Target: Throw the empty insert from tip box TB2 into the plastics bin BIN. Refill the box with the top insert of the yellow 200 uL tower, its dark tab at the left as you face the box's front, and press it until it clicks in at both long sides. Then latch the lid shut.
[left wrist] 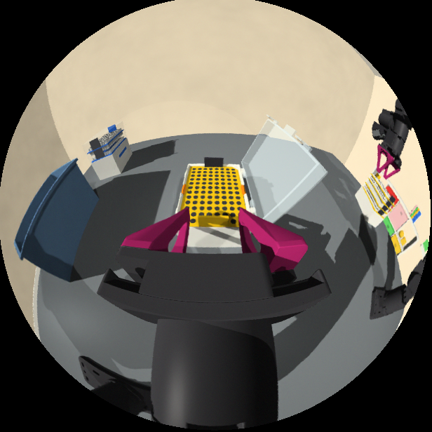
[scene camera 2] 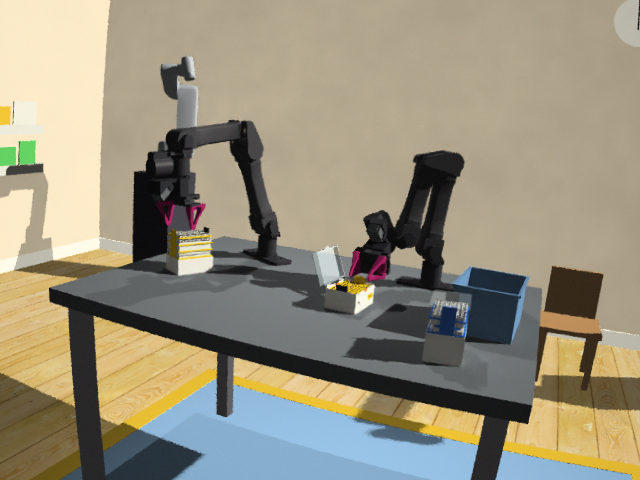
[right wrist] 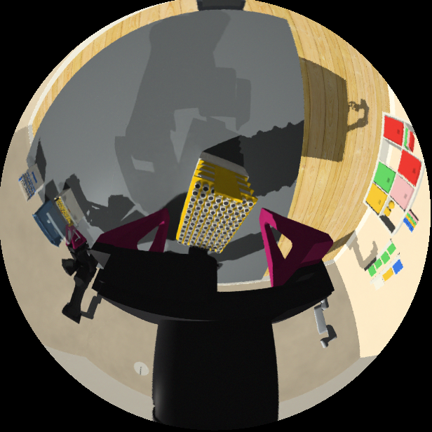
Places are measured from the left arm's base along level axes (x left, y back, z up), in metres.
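Pixels of known places: left gripper, fingertip midpoint: (scene camera 2: 358, 277); right gripper, fingertip midpoint: (scene camera 2: 180, 227); left arm's base, origin of the base link: (scene camera 2: 429, 286); right arm's base, origin of the base link: (scene camera 2: 266, 258).
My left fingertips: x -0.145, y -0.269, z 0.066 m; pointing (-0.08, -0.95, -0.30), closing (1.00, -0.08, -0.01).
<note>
For each thing: its top centre in the pictures, then the offset to it from my left fingertips.
- yellow tower, middle of its top: (scene camera 2: 190, 235) dx -0.524, dy -0.028, dz +0.041 m
- blue bin BIN, middle of its top: (scene camera 2: 493, 280) dx +0.353, dy -0.011, dz +0.054 m
- blue-and-white tip tower, middle of its top: (scene camera 2: 451, 299) dx +0.289, dy -0.253, dz +0.058 m
Tip box TB2 (scene camera 2: 338, 303) (left wrist: 212, 239) stands mid-table with its clear lid (scene camera 2: 328, 264) (left wrist: 280, 170) swung open. The empty yellow insert (left wrist: 212, 192) (right wrist: 63, 207) sits in it, its dark tab (scene camera 2: 341, 286) (left wrist: 214, 161) at the far end in the left wrist view. My left gripper (scene camera 2: 360, 277) (left wrist: 213, 212) is partly open and empty, fingertips beside the insert's near end; contact cannot be told. My right gripper (scene camera 2: 180, 226) (right wrist: 214, 212) is wide open and empty above the yellow tower (scene camera 2: 191, 250) (left wrist: 378, 194) (right wrist: 217, 215), which has several stacked inserts. The blue bin BIN (scene camera 2: 488, 310) (left wrist: 60, 220) stands at the picture's right in the scene view.
A blue-and-white tip tower (scene camera 2: 445, 330) (left wrist: 110, 155) (right wrist: 31, 181) stands in front of the bin near the table's front right in the scene view. The open lid rises beside my left gripper. A brown chair (scene camera 2: 571, 320) stands beyond the table's right end.
</note>
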